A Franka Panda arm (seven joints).
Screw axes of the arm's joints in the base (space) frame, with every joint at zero. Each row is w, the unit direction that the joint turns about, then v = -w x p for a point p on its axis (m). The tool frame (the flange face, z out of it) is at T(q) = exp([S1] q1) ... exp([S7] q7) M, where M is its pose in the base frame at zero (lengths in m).
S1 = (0, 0, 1, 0, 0, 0)
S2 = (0, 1, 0, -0.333, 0, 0)
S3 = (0, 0, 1, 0, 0, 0)
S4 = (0, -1, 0, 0.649, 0, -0.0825)
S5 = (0, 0, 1, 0, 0, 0)
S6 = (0, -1, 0, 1.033, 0, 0)
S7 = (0, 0, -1, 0, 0.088, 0)
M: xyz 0.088 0 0.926 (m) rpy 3.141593 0 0 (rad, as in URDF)
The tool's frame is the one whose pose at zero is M.
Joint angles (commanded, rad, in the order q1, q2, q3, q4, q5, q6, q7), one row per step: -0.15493 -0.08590 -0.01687 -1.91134 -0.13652 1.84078 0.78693; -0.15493 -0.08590 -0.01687 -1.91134 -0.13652 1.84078 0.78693; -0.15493 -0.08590 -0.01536 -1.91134 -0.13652 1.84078 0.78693; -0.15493 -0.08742 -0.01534 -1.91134 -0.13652 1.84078 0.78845; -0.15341 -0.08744 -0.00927 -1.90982 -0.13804 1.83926 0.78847; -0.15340 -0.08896 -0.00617 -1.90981 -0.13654 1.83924 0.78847; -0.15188 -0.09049 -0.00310 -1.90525 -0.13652 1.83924 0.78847; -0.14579 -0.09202 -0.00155 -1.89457 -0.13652 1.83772 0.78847; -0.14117 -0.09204 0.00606 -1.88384 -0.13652 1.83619 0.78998; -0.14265 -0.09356 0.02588 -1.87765 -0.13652 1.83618 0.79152; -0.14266 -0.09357 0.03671 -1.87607 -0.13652 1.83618 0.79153; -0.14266 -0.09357 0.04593 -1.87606 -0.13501 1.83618 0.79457
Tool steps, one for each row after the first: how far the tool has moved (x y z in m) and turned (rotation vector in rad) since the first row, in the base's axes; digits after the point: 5 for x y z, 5 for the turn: 0.00000 0.00000 0.00000 0.00000 0.00000 0.00000; 0.00016 0.00082 0.00000 -0.00013 0.00002 0.00150; -0.00014 0.00088 0.00082 -0.00037 -0.00168 0.00002; 0.00063 0.00483 0.00145 -0.00240 -0.00138 0.00774; 0.00065 0.00668 0.00226 -0.00147 -0.00308 0.01046; 0.00132 0.00912 0.00529 -0.00269 -0.00905 0.01503; 0.00275 0.01306 0.01114 -0.00453 -0.01960 0.02246; 0.00482 0.01952 0.01623 -0.00654 -0.02884 0.03296; 0.00661 0.02962 0.02006 -0.00918 -0.03644 0.04971; 0.00756 0.03559 0.02082 -0.01020 -0.03790 0.06049; 0.00819 0.04081 0.02080 -0.00936 -0.03841 0.06633
